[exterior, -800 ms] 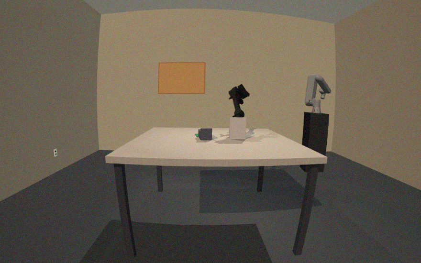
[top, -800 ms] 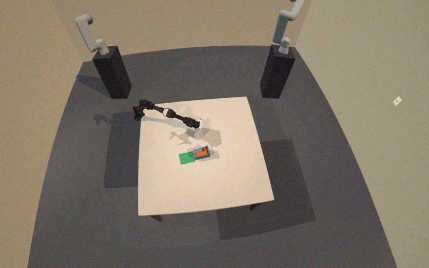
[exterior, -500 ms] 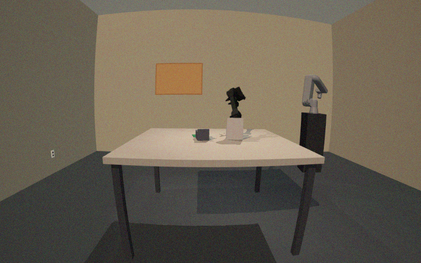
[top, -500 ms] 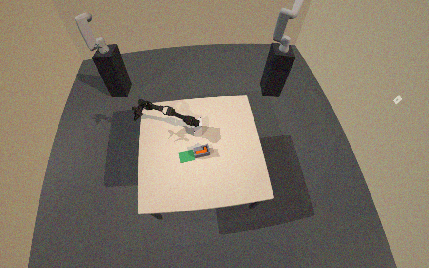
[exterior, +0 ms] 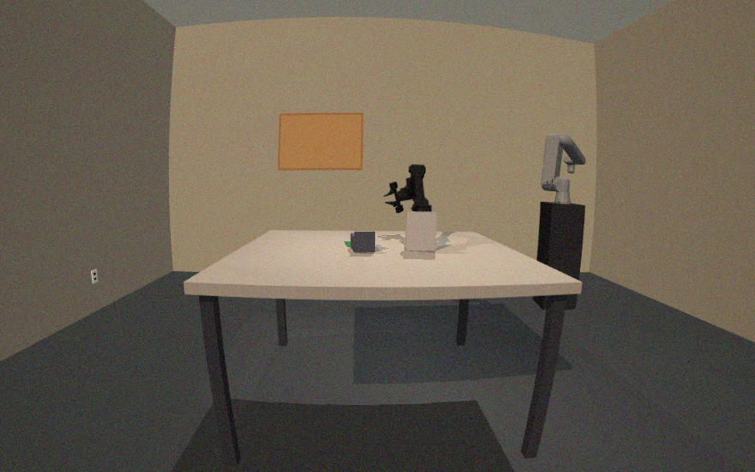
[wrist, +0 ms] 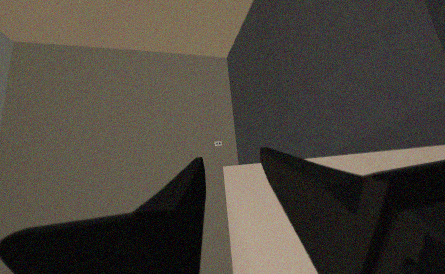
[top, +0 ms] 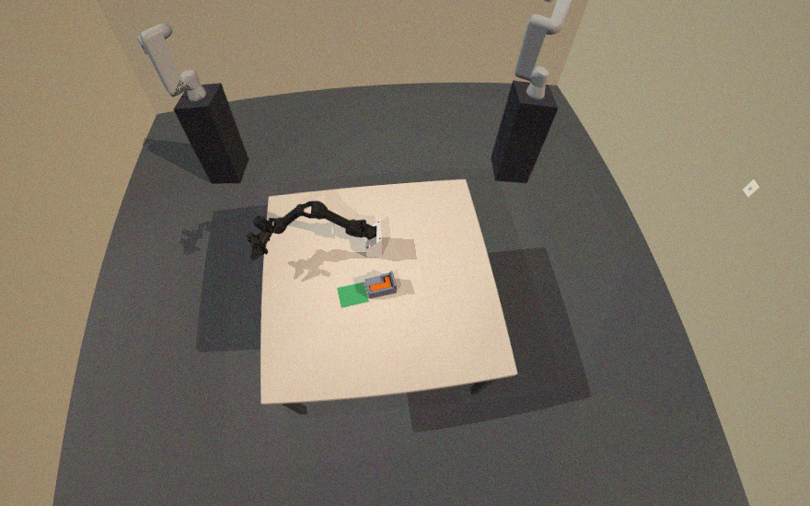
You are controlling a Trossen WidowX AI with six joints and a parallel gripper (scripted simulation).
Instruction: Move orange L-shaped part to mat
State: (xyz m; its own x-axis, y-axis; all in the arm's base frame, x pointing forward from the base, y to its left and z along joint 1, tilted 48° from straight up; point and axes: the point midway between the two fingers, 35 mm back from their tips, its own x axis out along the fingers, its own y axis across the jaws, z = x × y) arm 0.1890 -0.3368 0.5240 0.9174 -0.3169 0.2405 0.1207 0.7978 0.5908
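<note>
Now: the orange L-shaped part 690 mm to the left of my gripper tip, 150 mm below it and 40 mm ahead of it. Round my gripper tip: green mat: 530 mm to the left, 210 mm below, 80 mm ahead.
</note>
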